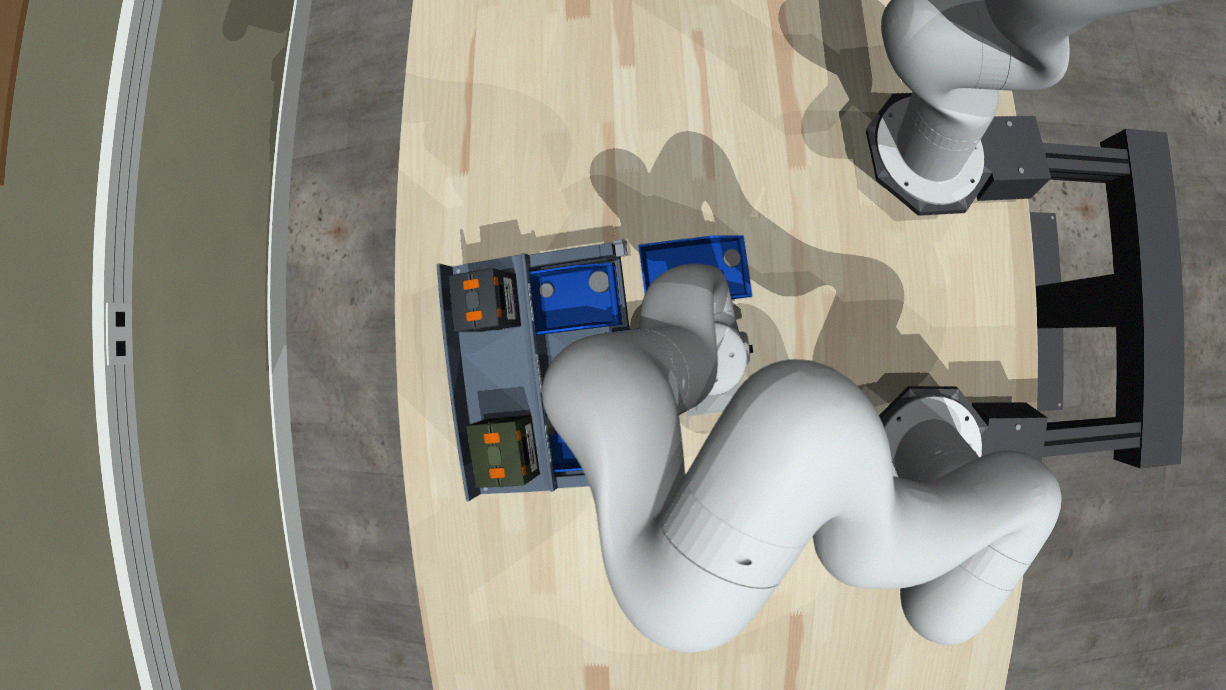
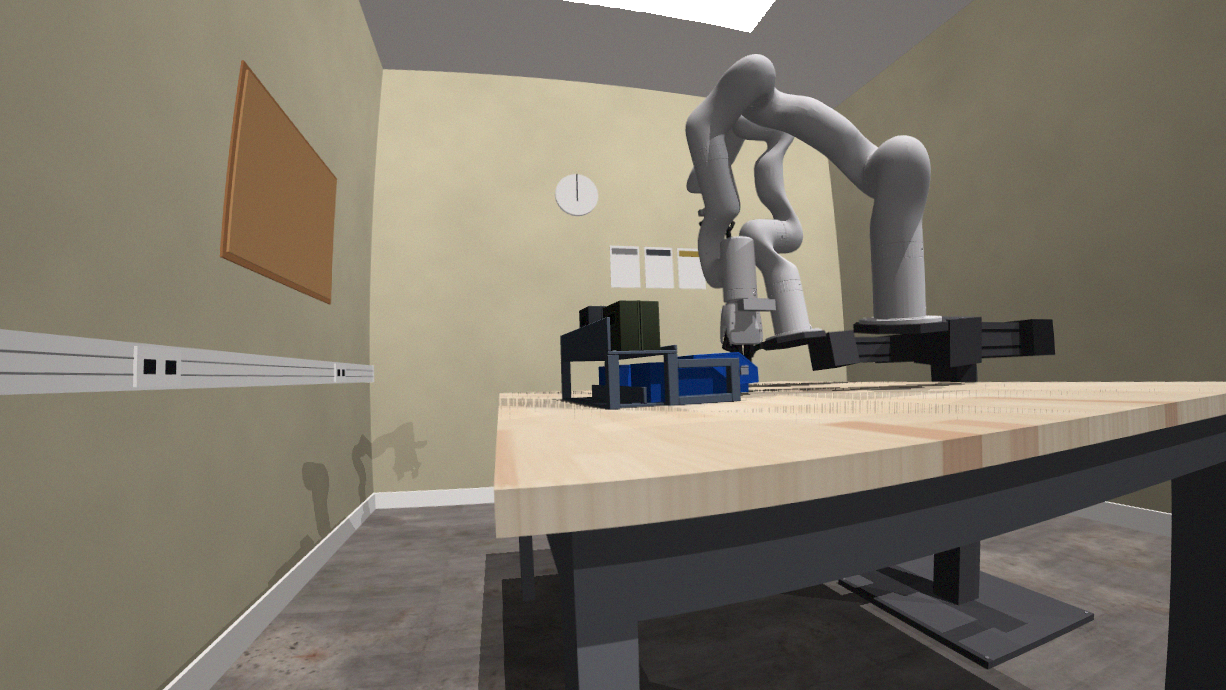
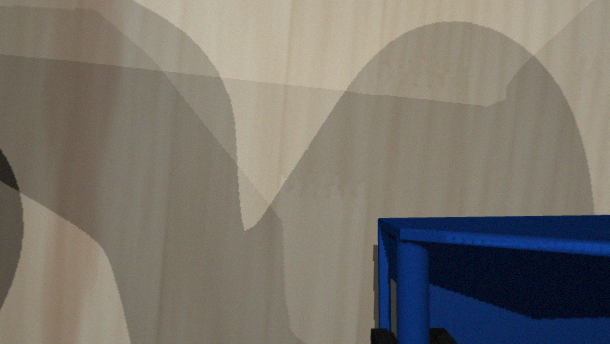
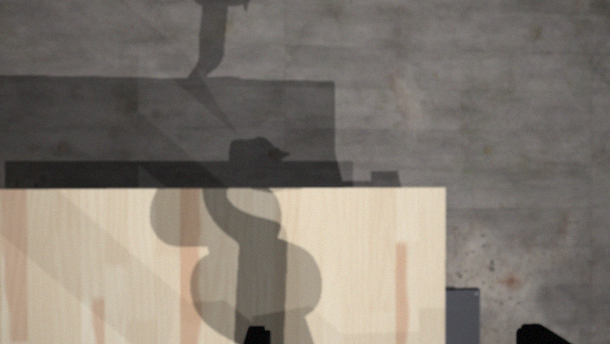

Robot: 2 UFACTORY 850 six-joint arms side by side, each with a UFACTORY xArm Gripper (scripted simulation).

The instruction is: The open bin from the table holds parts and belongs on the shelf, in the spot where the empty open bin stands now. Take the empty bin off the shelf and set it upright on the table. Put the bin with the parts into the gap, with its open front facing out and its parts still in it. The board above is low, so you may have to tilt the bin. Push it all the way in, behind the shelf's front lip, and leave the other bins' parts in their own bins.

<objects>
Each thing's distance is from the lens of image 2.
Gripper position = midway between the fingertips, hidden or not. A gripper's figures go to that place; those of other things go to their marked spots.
my left gripper (image 2: 744,374): 1.17 m
grey shelf (image 2: 592,342): 0.91 m
</objects>
